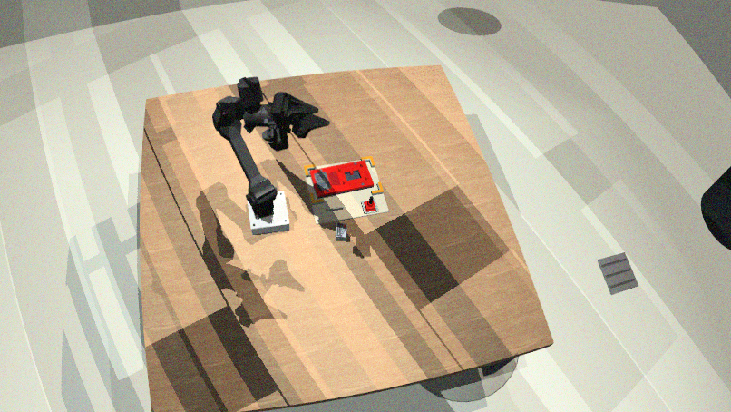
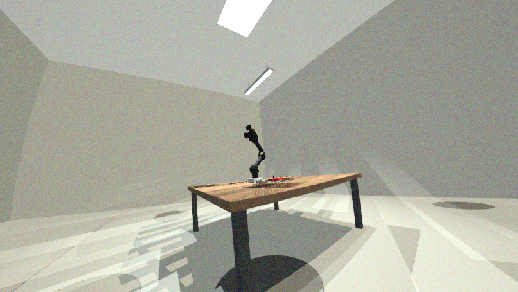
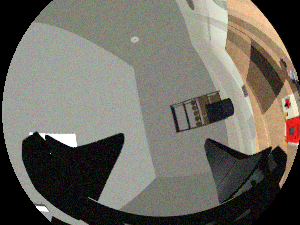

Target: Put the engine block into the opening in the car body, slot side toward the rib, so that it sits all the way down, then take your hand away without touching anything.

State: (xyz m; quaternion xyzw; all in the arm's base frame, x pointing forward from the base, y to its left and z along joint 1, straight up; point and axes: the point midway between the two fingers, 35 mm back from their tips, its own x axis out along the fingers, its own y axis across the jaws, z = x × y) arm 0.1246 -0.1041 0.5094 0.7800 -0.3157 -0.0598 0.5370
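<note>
Right now my gripper tip is 7 cm short of the grey engine block, 3 cm to the left of it and 55 cm above it.
</note>
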